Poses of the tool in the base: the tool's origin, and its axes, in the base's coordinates. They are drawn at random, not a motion.
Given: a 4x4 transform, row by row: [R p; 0 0 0 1], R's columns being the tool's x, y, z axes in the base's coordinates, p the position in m. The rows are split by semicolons.
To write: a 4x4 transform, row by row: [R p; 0 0 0 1], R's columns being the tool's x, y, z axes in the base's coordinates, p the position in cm. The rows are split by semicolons. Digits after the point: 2 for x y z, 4 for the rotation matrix.
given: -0.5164 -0.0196 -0.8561 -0.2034; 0.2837 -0.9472 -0.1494 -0.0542; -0.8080 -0.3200 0.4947 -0.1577; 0 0 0 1
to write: -0.5164 -0.0196 -0.8561 -20.34; 0.2837 -0.9472 -0.1494 -5.42; -0.8080 -0.3200 0.4947 -15.77; 0 0 0 1
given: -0.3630 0.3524 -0.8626 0.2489; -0.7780 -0.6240 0.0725 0.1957; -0.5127 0.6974 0.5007 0.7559; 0 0 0 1
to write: -0.3630 0.3524 -0.8626 24.89; -0.7780 -0.6240 0.0725 19.57; -0.5127 0.6974 0.5007 75.59; 0 0 0 1
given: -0.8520 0.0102 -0.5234 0.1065; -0.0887 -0.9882 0.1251 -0.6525; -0.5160 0.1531 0.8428 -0.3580; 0 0 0 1
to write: -0.8520 0.0102 -0.5234 10.65; -0.0887 -0.9882 0.1251 -65.25; -0.5160 0.1531 0.8428 -35.80; 0 0 0 1
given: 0.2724 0.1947 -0.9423 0.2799; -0.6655 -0.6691 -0.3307 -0.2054; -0.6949 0.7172 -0.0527 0.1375; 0 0 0 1
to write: 0.2724 0.1947 -0.9423 27.99; -0.6655 -0.6691 -0.3307 -20.54; -0.6949 0.7172 -0.0527 13.75; 0 0 0 1
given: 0.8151 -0.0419 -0.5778 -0.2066; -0.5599 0.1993 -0.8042 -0.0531; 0.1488 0.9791 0.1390 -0.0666; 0 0 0 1
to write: 0.8151 -0.0419 -0.5778 -20.66; -0.5599 0.1993 -0.8042 -5.31; 0.1488 0.9791 0.1390 -6.66; 0 0 0 1
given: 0.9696 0.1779 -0.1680 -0.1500; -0.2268 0.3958 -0.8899 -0.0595; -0.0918 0.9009 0.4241 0.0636; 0 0 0 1
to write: 0.9696 0.1779 -0.1680 -15.00; -0.2268 0.3958 -0.8899 -5.95; -0.0918 0.9009 0.4241 6.36; 0 0 0 1
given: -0.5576 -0.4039 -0.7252 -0.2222; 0.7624 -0.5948 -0.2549 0.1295; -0.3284 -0.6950 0.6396 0.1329; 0 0 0 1
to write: -0.5576 -0.4039 -0.7252 -22.22; 0.7624 -0.5948 -0.2549 12.95; -0.3284 -0.6950 0.6396 13.29; 0 0 0 1
